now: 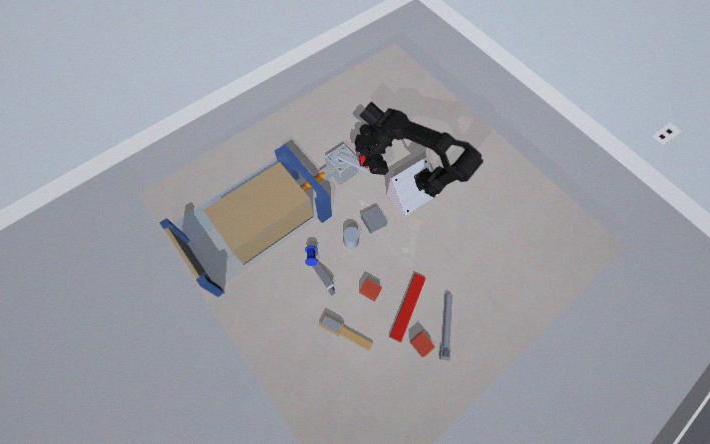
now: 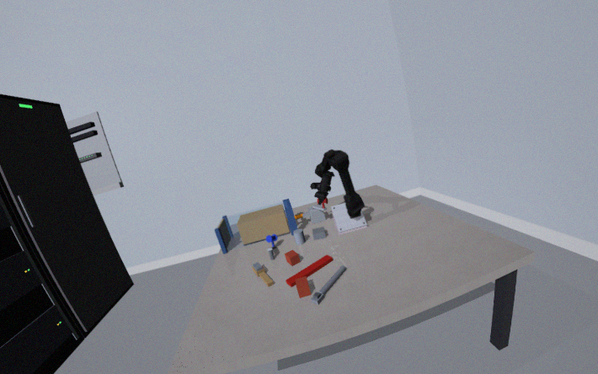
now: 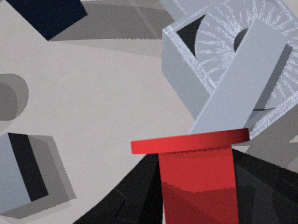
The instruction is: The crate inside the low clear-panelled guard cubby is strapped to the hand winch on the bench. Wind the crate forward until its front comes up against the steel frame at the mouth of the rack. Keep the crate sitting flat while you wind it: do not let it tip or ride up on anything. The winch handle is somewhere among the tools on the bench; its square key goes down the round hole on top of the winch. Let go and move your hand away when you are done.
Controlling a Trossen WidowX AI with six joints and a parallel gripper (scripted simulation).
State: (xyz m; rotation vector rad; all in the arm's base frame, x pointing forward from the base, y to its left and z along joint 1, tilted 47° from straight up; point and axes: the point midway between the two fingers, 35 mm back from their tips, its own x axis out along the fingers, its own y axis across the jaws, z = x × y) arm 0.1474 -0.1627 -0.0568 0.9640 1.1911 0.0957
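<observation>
Now: gripper tip 19 cm short of the blue frame, 7 cm to the left of it and 2 cm above it. Round my gripper tip: red knob 2 cm behind, 1 cm to the left; grey winch 2 cm ahead, 9 cm to the right, 10 cm below; red-knobbed handle 3 cm to the right, 3 cm below.
</observation>
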